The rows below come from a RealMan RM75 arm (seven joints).
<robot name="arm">
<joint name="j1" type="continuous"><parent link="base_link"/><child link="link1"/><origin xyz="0 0 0.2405"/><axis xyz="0 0 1"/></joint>
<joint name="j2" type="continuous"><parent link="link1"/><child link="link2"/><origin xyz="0 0 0" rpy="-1.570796 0 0"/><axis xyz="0 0 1"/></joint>
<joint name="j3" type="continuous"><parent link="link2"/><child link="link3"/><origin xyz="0 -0.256 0" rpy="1.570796 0 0"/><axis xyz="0 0 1"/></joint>
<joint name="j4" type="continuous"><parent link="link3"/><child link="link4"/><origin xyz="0 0 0" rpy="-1.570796 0 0"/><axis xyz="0 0 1"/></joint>
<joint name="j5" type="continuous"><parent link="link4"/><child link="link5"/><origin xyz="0 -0.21 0" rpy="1.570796 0 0"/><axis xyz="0 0 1"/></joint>
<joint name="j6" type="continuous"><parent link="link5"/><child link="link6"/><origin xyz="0 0 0" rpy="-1.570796 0 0"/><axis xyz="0 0 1"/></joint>
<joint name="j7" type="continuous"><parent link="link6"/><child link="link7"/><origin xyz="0 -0.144 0" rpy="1.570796 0 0"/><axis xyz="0 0 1"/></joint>
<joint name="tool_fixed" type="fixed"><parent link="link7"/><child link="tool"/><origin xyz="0 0 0"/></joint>
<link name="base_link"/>
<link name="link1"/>
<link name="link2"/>
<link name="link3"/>
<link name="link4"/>
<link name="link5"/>
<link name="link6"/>
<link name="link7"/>
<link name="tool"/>
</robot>
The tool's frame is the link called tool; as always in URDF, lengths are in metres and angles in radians. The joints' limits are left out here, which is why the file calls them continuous.
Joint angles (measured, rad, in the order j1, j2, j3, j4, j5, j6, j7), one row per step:
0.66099 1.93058 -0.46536 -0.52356 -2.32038 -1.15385 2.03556
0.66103 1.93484 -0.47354 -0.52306 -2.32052 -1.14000 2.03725
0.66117 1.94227 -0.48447 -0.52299 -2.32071 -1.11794 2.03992
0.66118 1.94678 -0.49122 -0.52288 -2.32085 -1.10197 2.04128
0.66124 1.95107 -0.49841 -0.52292 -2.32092 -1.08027 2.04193
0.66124 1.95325 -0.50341 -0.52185 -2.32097 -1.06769 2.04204
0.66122 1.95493 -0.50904 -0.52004 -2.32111 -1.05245 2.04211
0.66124 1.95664 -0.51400 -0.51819 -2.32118 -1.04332 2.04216
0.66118 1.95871 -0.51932 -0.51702 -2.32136 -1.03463 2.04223
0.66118 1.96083 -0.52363 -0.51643 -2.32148 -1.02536 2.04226
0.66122 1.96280 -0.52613 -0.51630 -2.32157 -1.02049 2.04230
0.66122 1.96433 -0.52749 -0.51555 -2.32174 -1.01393 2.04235
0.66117 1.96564 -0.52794 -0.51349 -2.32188 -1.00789 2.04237
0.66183 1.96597 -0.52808 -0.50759 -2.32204 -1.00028 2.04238
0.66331 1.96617 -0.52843 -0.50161 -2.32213 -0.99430 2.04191
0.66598 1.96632 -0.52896 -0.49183 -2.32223 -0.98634 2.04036
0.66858 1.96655 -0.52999 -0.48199 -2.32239 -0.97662 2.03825
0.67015 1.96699 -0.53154 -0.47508 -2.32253 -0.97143 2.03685
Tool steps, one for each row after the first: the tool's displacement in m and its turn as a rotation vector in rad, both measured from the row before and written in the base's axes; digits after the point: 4 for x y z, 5 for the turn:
0.0004 0.0005 -0.0022 0.00136 -0.00776 -0.00376
0.0006 0.0008 -0.0033 0.00392 -0.01110 -0.00611
0.0006 0.0006 -0.0019 0.00421 -0.00837 -0.00437
0.0011 0.0012 -0.0013 0.00847 -0.01245 -0.00543
0.0007 0.0005 -0.0010 0.00374 -0.00748 -0.00309
0.0011 0.0007 -0.0008 0.00505 -0.00940 -0.00404
0.0005 0.0002 -0.0012 0.00093 -0.00554 -0.00211
0.0004 0.0002 -0.0012 0.00052 -0.00569 -0.00158
0.0004 0.0003 -0.0010 0.00211 -0.00571 -0.00175
0.0000 0.0001 -0.0009 0.00052 -0.00257 -0.00071
0.0004 0.0002 -0.0006 0.00244 -0.00293 -0.00203
0.0005 0.0000 -0.0008 0.00196 -0.00156 -0.00284
0.0008 -0.0001 -0.0011 0.00132 -0.00092 -0.00455
0.0003 0.0001 -0.0012 -0.00008 -0.00044 -0.00278
0.0002 0.0001 -0.0020 -0.00147 -0.00030 -0.00311
0.0004 0.0002 -0.0020 -0.00076 -0.00195 -0.00316
0.0002 -0.0002 -0.0018 -0.00256 -0.00069 -0.00168

